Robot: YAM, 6 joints.
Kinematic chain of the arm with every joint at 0, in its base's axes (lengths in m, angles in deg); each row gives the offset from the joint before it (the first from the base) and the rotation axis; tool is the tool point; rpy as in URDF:
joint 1: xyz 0 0 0.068 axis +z
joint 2: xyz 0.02 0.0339 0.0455 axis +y
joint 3: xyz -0.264 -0.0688 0 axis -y
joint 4: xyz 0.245 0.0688 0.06 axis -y
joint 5: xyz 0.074 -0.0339 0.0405 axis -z
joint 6: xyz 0.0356 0 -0.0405 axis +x
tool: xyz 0 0 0 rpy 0 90 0
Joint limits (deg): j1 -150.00..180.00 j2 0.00..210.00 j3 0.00..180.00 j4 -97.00..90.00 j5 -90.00..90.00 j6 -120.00..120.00
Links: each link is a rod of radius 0.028 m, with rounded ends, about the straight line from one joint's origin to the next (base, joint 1, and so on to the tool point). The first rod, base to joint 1, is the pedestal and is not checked.
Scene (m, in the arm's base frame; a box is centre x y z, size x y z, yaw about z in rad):
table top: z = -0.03
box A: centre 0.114 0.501 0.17 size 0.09 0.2 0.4 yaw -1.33
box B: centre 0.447 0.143 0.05 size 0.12 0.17 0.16 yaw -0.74
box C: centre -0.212 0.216 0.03 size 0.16 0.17 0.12 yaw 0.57
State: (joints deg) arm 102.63 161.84 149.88 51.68 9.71 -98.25
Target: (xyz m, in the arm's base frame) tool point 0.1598 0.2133 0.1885
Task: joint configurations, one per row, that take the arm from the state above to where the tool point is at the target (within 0.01 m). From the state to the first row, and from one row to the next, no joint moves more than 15 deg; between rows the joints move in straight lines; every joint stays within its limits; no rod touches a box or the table.
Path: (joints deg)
1: 99.66 148.37 138.80 46.82 11.63 -84.60
2: 96.69 134.90 127.72 41.97 13.55 -70.95
3: 93.72 121.43 116.64 37.11 15.47 -57.30
4: 90.75 107.96 105.56 32.25 17.39 -43.65
5: 87.78 94.50 94.48 27.40 19.31 -30.00
6: 81.54 91.72 80.33 31.87 20.78 -43.65
7: 75.31 88.94 66.18 36.35 22.26 -57.30
8: 69.07 86.16 52.03 40.82 23.73 -70.95
9: 62.84 83.38 37.88 45.30 25.21 -84.60
10: 56.60 80.60 23.73 49.77 26.68 -98.25

